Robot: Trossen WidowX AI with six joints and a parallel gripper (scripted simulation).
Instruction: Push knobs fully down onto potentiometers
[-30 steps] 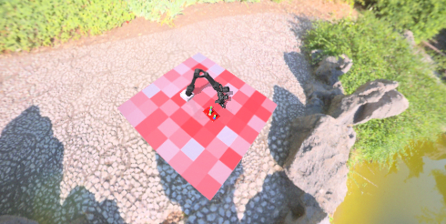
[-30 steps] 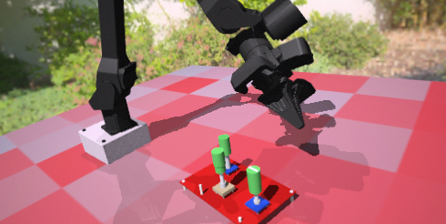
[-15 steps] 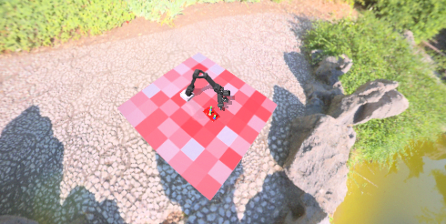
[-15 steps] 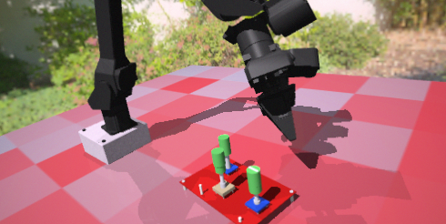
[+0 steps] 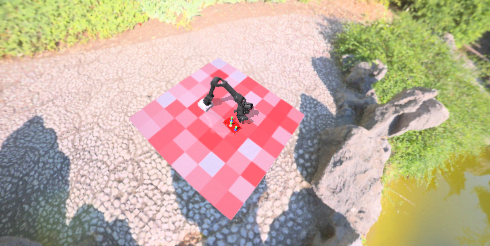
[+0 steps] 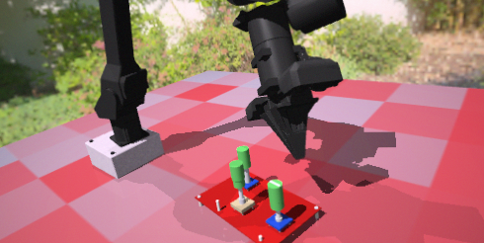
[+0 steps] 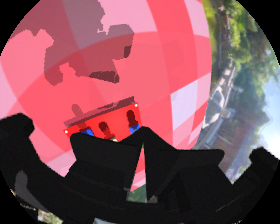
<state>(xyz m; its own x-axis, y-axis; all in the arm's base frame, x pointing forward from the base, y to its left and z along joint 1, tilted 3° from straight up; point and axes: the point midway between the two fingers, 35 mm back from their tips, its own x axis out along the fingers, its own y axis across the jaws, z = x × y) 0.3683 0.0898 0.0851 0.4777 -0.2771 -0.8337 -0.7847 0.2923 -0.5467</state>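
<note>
My gripper tip is 5 cm to the left of the blue potentiometer and 4 cm above it. From my gripper tip the other things lie so: tan potentiometer (6 cm behind, 6 cm to the right, 3 cm below).
</note>
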